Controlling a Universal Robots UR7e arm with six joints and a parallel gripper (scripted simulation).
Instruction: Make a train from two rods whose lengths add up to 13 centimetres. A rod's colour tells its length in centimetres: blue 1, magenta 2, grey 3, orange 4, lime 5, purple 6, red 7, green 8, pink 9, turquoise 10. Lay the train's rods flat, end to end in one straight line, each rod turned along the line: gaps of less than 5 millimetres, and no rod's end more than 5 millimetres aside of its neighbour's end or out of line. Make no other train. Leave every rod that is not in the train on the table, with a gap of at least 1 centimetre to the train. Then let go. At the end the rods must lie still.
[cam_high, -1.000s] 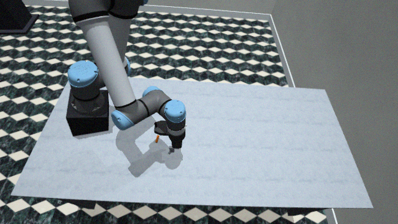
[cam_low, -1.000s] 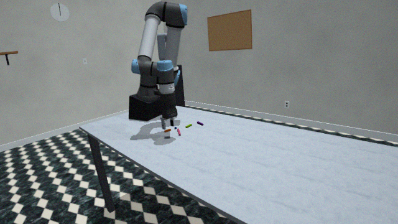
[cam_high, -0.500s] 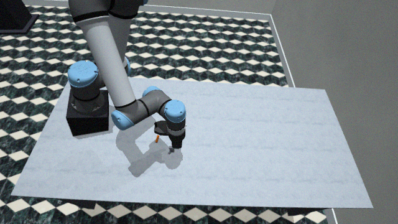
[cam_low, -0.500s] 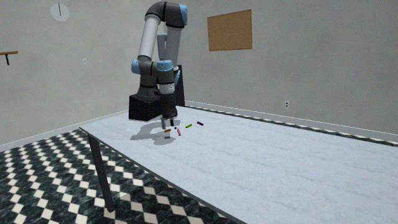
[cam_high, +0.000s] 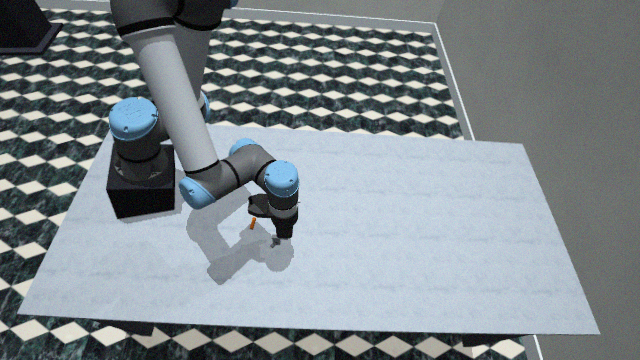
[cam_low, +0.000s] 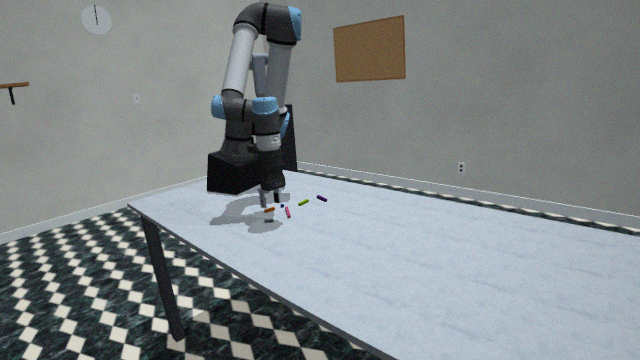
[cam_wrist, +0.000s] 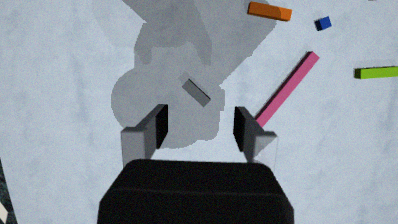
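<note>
Now: the orange rod 9 cm behind my hand, 7 cm to the left of it and 7 cm below it. From my hand the other things lie so: small blue rod (12 cm to the left, 7 cm below, 7 cm behind); then pink rod (9 cm to the left, 7 cm below, 1 cm behind); then grey rod (7 cm below, 1 cm behind).
</note>
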